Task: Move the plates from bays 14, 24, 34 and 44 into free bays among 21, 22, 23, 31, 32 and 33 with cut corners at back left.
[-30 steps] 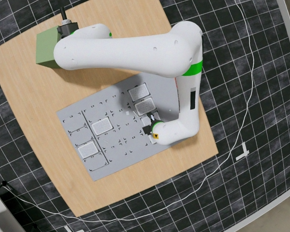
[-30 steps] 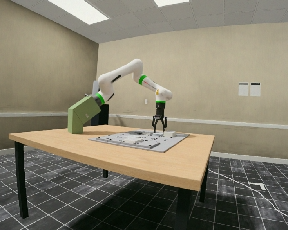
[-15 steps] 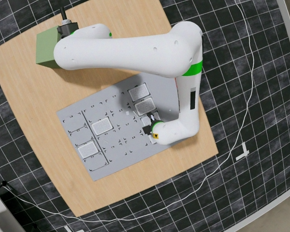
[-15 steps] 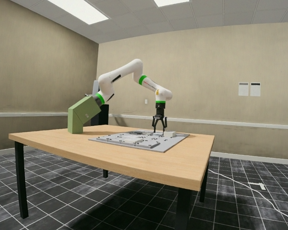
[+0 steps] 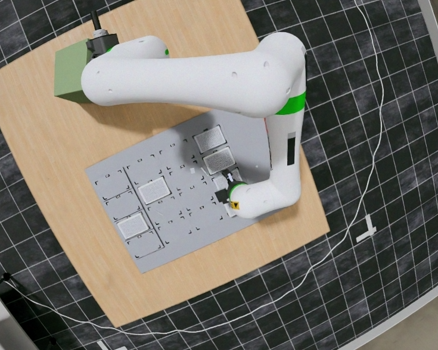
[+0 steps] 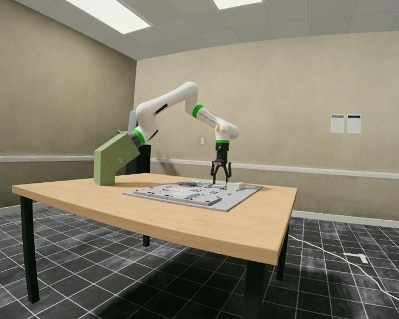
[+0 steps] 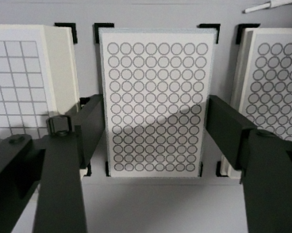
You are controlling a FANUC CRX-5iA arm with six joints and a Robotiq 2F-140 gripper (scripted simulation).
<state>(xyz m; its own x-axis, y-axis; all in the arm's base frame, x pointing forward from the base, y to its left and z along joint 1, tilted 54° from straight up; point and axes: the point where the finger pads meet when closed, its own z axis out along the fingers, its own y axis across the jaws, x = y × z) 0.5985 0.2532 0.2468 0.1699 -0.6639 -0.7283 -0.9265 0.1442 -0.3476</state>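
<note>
Now: the white block 11 cm ahead of my hand, 2 cm to the left of it and 1 cm below it. Also, from my hand: sealed plate 21 cm behind, 4 cm to the right, 2 cm below.
</note>
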